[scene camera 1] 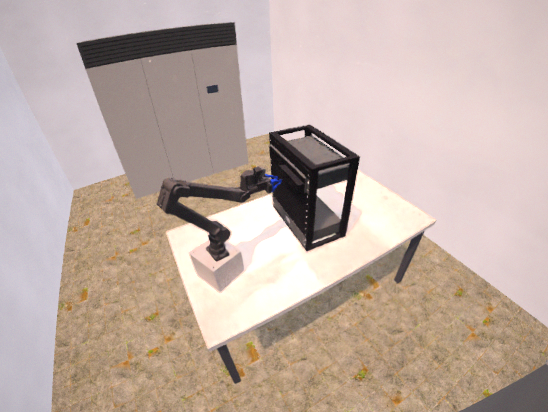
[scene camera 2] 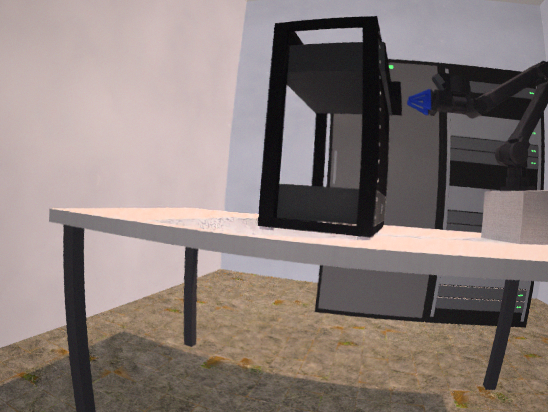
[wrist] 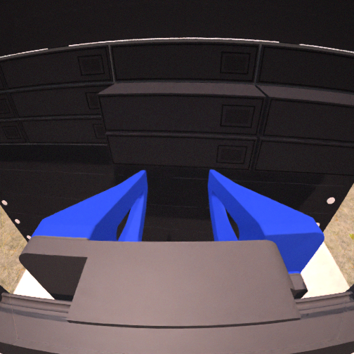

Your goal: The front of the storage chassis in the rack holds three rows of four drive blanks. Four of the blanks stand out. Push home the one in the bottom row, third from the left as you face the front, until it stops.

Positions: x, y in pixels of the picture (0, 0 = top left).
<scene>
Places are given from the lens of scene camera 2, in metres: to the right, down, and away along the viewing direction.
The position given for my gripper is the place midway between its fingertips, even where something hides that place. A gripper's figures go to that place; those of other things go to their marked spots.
my gripper (scene camera 2: 407, 100): 0.45, -0.35, 1.02
black rack (scene camera 2: 352, 77): 0.22, -0.35, 0.87
</scene>
